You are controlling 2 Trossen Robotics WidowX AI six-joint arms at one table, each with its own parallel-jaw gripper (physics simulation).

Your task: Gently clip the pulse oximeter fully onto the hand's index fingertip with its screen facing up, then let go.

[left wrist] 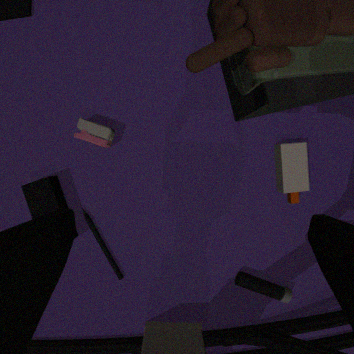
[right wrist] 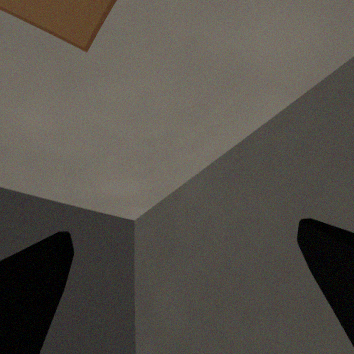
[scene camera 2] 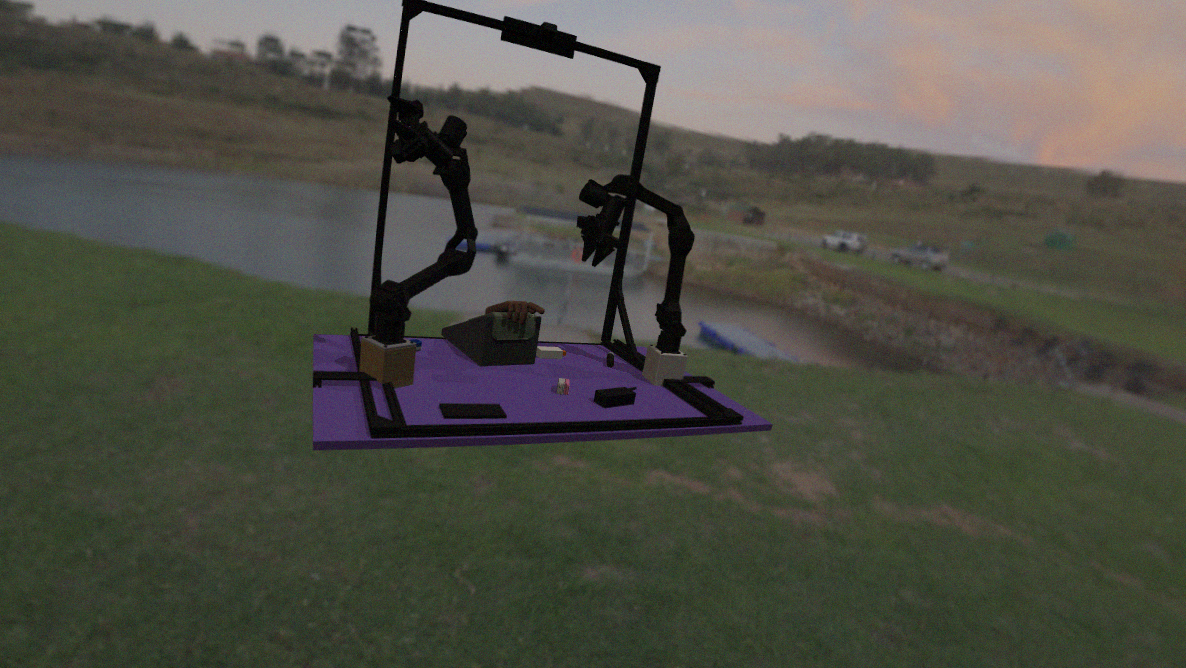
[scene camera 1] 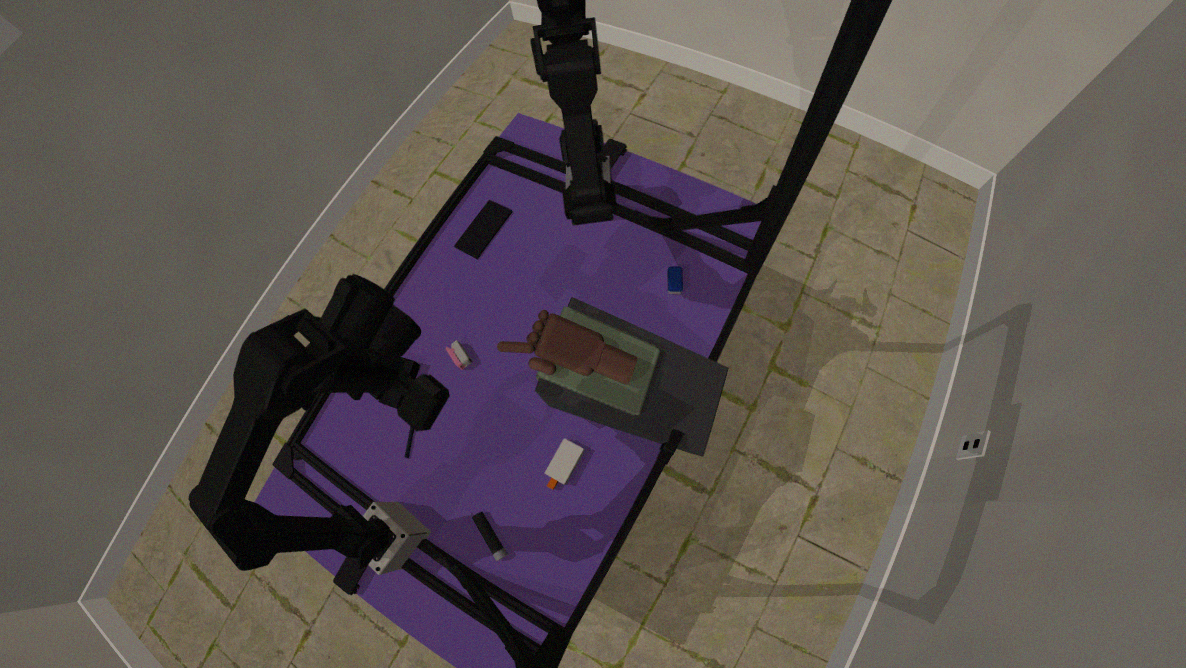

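Pixels of known places: left gripper, fingertip midpoint: (left wrist: pixel 194 223) (scene camera 2: pixel 588 263) (scene camera 1: pixel 420 372); right gripper, fingertip midpoint: (right wrist: pixel 186 236) (scene camera 2: pixel 389 107); left arm's base at its link origin: (scene camera 2: pixel 667 350) (scene camera 1: pixel 375 538); right arm's base at its link origin: (scene camera 2: pixel 389 340).
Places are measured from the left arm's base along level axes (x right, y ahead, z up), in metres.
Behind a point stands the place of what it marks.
Observation:
A small clip with a white half and a pink half, which looks like the pulse oximeter (scene camera 1: pixel 458 354) @[x -0.134, y 0.380, z -0.074 m] (scene camera 2: pixel 563 385) @[x -0.164, y 0.388, z -0.078 m] (left wrist: pixel 95 132) @[x -0.133, y 0.380, z -0.074 m], lies on the purple table; its screen cannot be made out. The brown hand (scene camera 1: pixel 568 341) @[x 0.094, y 0.511, z 0.087 m] (scene camera 2: pixel 514 309) @[x 0.044, y 0.508, z 0.078 m] (left wrist: pixel 295 22) @[x 0.105, y 0.488, z 0.085 m] rests on a padded wedge, and its index finger (scene camera 1: pixel 515 346) (left wrist: pixel 217 51) sticks out over the table toward the clip. My left gripper (scene camera 1: pixel 381 391) (scene camera 2: pixel 590 261) @[x -0.005, y 0.320, z 0.246 m] (left wrist: pixel 194 223) @[x -0.005, y 0.320, z 0.246 m] is open and empty, pointing down high above the table; the clip shows ahead of its left finger in the left wrist view. My right gripper (scene camera 2: pixel 395 131) (right wrist: pixel 186 236) @[x -0.152, y 0.917, z 0.573 m] is open and empty, raised high.
The dark wedge (scene camera 1: pixel 693 402) @[x 0.328, y 0.578, z -0.060 m] (left wrist: pixel 295 97) @[x 0.128, y 0.422, z 0.037 m] holds up the hand. A white box with an orange tab (scene camera 1: pixel 564 461) @[x 0.187, y 0.339, z -0.077 m] (left wrist: pixel 295 167) @[x 0.187, y 0.338, z -0.077 m], a black flashlight (scene camera 1: pixel 488 533) @[x 0.152, y 0.133, z -0.081 m] (left wrist: pixel 260 286) @[x 0.145, y 0.134, z -0.080 m], a black box (scene camera 2: pixel 614 397) @[x -0.244, y 0.265, z -0.076 m] (left wrist: pixel 45 196) @[x -0.211, y 0.276, z -0.070 m], a thin rod (left wrist: pixel 102 244) @[x -0.124, y 0.194, z -0.097 m], a black slab (scene camera 1: pixel 483 229) @[x -0.308, y 0.653, z -0.098 m] and a blue block (scene camera 1: pixel 674 279) @[x 0.149, y 0.784, z -0.073 m] lie around.

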